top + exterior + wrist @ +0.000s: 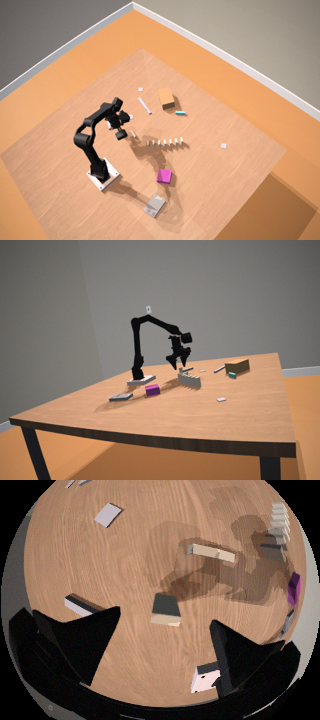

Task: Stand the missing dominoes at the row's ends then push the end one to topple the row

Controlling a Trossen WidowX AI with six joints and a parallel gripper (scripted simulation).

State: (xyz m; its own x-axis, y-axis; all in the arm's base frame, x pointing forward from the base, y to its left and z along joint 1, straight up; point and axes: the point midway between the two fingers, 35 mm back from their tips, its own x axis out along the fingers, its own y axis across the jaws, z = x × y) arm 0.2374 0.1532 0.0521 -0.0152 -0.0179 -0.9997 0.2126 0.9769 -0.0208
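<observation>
Right now my gripper tip is 10 mm past the short grey bar, 130 mm to the right of it and 40 mm above it. Round my gripper tip: orange box 370 mm ahead, 10 mm below; magenta block 20 mm ahead, 380 mm to the right, 30 mm below; long grey bar 240 mm ahead, 70 mm to the left, 40 mm below.
</observation>
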